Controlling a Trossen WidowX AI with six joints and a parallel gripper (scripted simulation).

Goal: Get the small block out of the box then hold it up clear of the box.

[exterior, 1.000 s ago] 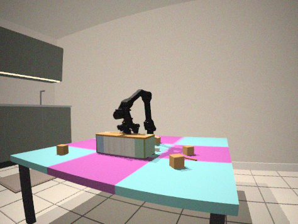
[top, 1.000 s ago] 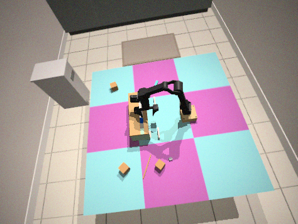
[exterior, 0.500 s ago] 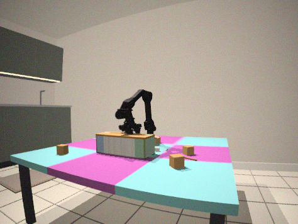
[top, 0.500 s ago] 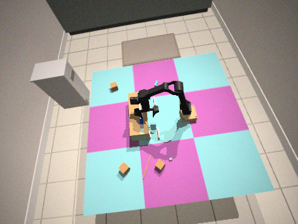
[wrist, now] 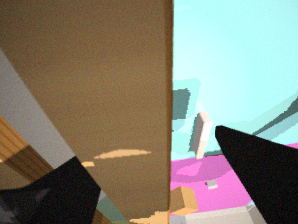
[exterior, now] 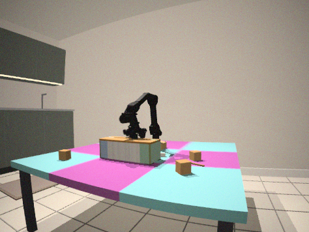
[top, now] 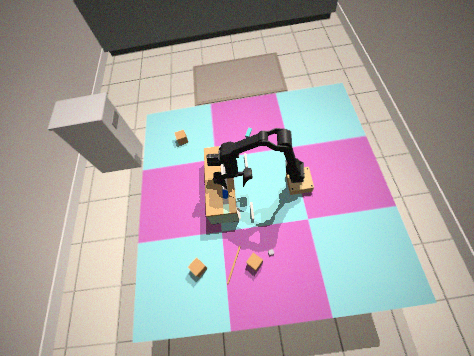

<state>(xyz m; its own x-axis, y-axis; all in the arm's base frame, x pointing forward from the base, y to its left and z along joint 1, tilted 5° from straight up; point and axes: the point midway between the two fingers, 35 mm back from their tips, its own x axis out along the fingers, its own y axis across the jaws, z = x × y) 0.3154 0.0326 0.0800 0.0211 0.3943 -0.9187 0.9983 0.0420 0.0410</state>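
My gripper tip is now 50 mm short of the blue block and 30 mm to the right of it. From my gripper tip the other things lie so: box: 40 mm ahead, 50 mm to the right, 30 mm below; thin stick: 30 mm ahead, 360 mm to the left, 80 mm below.
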